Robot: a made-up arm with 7 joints. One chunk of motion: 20 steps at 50 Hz.
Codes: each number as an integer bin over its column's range. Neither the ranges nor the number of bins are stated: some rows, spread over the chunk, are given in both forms.
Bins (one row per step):
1: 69 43 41 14 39 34 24
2: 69 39 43 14 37 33 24
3: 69 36 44 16 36 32 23
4: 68 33 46 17 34 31 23
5: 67 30 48 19 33 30 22
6: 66 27 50 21 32 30 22
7: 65 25 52 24 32 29 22
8: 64 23 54 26 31 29 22
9: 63 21 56 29 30 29 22
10: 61 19 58 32 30 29 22
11: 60 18 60 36 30 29 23
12: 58 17 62 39 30 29 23
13: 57 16 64 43 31 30 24
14: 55 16 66 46 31 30 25
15: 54 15 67 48 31 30 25
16: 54 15 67 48 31 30 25
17: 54 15 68 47 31 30 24
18: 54 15 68 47 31 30 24
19: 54 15 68 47 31 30 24
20: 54 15 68 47 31 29 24
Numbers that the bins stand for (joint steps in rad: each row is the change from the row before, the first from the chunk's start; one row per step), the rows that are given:
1: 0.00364 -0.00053 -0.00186 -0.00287 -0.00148 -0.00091 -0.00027
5: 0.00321 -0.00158 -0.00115 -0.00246 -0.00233 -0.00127 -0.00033
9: 0.00236 -0.00230 -0.00034 -0.00166 -0.00276 -0.00136 -0.00033
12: 0.00130 -0.00263 0.00026 -0.00085 -0.00276 -0.00136 -0.00030
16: 0.00045 -0.00279 0.00077 -0.00012 -0.00262 -0.00127 -0.00024
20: 0.00045 -0.00279 0.00087 -0.00020 -0.00262 -0.00136 -0.00027
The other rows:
2: 0.00364 -0.00085 -0.00166 -0.00287 -0.00177 -0.00100 -0.00027
3: 0.00364 -0.00109 -0.00156 -0.00271 -0.00191 -0.00109 -0.00030
4: 0.00342 -0.00133 -0.00135 -0.00263 -0.00219 -0.00118 -0.00030
6: 0.00300 -0.00182 -0.00095 -0.00230 -0.00247 -0.00127 -0.00033
7: 0.00279 -0.00198 -0.00075 -0.00206 -0.00247 -0.00136 -0.00033
8: 0.00258 -0.00214 -0.00055 -0.00190 -0.00262 -0.00136 -0.00033
10: 0.00194 -0.00246 -0.00014 -0.00141 -0.00276 -0.00136 -0.00033
11: 0.00173 -0.00255 0.00006 -0.00109 -0.00276 -0.00136 -0.00030
13: 0.00109 -0.00271 0.00046 -0.00053 -0.00262 -0.00127 -0.00027
14: 0.00067 -0.00271 0.00067 -0.00028 -0.00262 -0.00127 -0.00024
15: 0.00045 -0.00279 0.00077 -0.00012 -0.00262 -0.00127 -0.00024
17: 0.00045 -0.00279 0.00087 -0.00020 -0.00262 -0.00127 -0.00027
18: 0.00045 -0.00279 0.00087 -0.00020 -0.00262 -0.00127 -0.00027
19: 0.00045 -0.00279 0.00087 -0.00020 -0.00262 -0.00127 -0.00027

